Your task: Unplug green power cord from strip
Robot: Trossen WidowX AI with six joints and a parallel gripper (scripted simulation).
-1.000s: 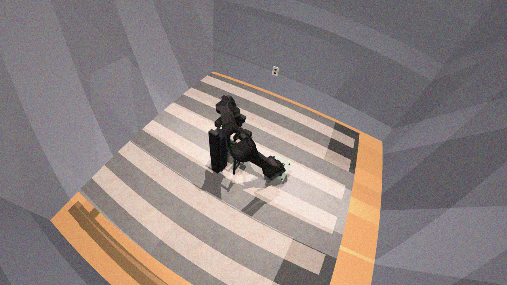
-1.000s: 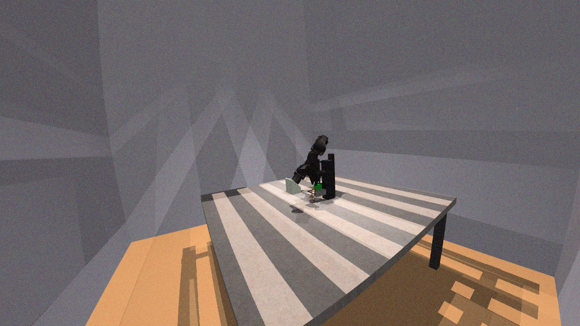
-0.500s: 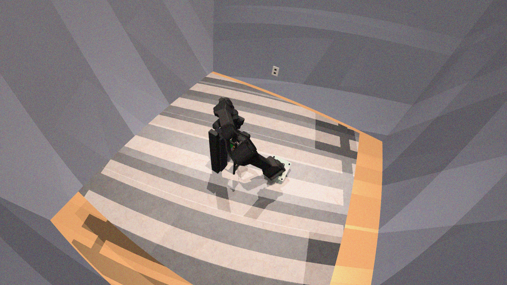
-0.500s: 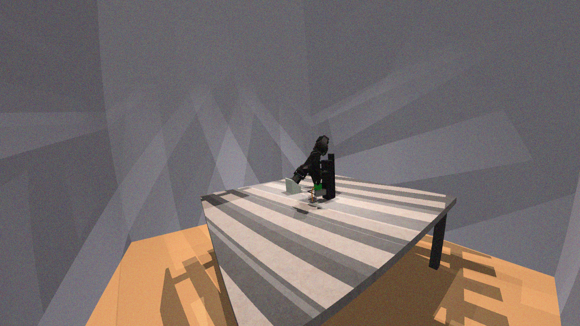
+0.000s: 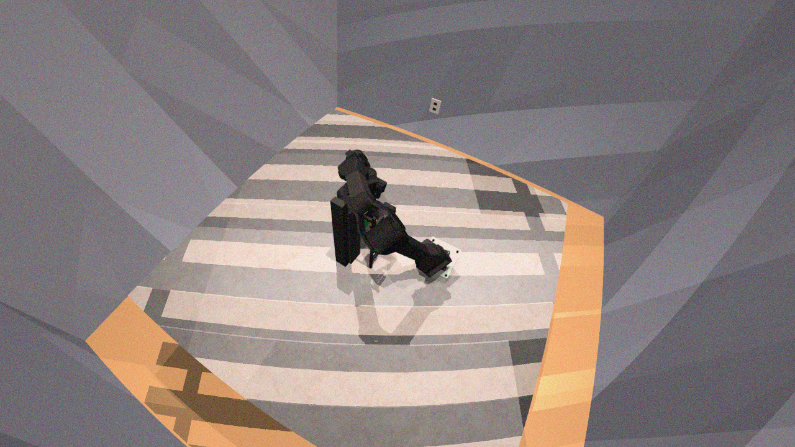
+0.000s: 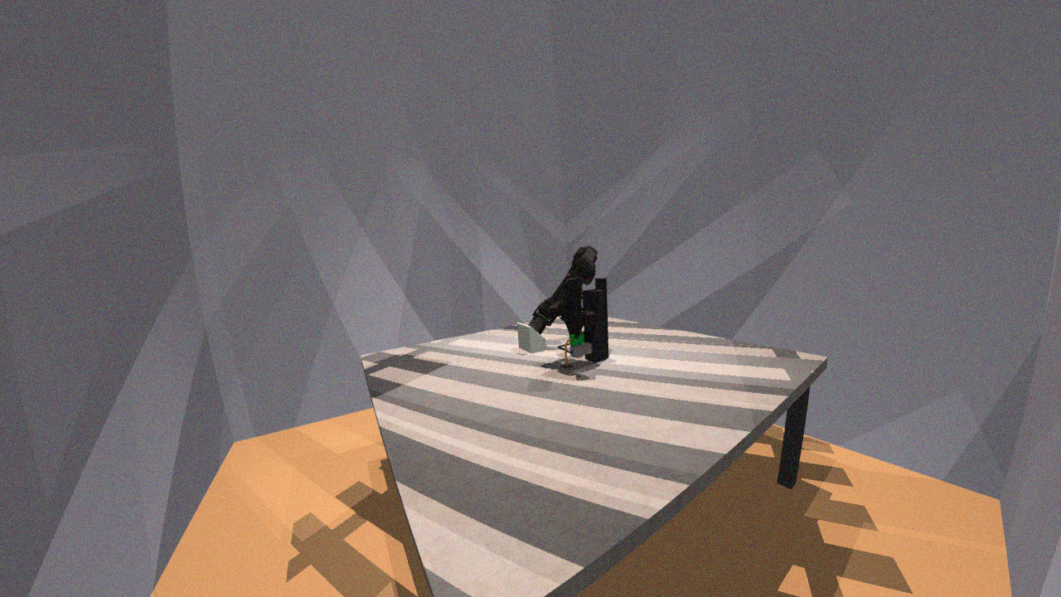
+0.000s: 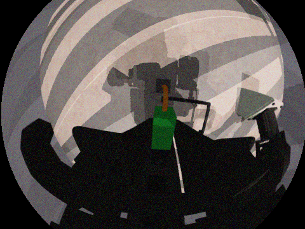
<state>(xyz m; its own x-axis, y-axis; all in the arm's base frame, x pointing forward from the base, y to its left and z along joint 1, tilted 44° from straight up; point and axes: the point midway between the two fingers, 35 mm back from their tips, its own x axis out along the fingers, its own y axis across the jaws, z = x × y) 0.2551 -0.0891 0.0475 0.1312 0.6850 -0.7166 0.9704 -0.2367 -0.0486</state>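
Right now my gripper tip is 30 mm to the right of the green plug. From my gripper tip the other things lie so: tall black block (120 mm to the left, 50 mm above, 30 mm ahead).
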